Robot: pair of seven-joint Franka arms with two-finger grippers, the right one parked.
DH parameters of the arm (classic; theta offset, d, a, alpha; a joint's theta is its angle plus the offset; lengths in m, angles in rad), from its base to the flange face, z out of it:
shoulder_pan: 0 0.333 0 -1.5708
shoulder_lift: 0 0 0 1.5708
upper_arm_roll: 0 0.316 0.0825 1.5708
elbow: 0 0 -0.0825 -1.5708
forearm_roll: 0 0.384 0 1.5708
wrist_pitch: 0 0 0.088 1.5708
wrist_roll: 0 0.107 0 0
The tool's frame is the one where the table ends.
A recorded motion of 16 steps. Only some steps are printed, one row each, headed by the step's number.
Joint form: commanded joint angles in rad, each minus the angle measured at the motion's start. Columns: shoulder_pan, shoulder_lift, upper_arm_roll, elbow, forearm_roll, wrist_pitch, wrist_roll.
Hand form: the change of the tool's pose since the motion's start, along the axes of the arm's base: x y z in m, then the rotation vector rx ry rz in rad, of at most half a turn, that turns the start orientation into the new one. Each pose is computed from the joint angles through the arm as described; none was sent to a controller.
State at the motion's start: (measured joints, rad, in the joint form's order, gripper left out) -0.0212 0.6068 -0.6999 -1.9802 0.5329 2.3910 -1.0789
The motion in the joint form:
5: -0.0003 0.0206 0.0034 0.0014 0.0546 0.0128 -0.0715
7: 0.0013 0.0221 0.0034 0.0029 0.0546 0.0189 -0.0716
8: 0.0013 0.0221 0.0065 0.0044 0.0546 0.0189 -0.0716
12: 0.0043 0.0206 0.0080 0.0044 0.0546 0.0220 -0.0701
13: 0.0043 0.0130 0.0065 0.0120 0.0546 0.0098 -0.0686
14: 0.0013 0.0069 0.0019 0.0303 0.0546 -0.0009 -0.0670
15: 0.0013 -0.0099 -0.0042 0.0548 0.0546 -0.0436 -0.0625
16: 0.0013 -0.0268 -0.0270 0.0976 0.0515 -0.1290 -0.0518
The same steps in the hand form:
5: 0.0001 0.0003 -0.0089 0.0090 -0.0186 0.0347
7: 0.0014 0.0004 -0.0085 0.0029 -0.0210 0.0371
8: 0.0030 0.0016 -0.0087 0.0039 -0.0222 0.0401
12: 0.0049 0.0034 -0.0080 0.0020 -0.0252 0.0429
13: 0.0076 0.0032 -0.0025 0.0075 -0.0328 0.0430
14: 0.0120 -0.0010 0.0071 0.0039 -0.0474 0.0417
15: 0.0186 -0.0019 0.0219 0.0239 -0.0621 0.0422
16: 0.0234 -0.0074 0.0439 0.0600 -0.0671 0.0338

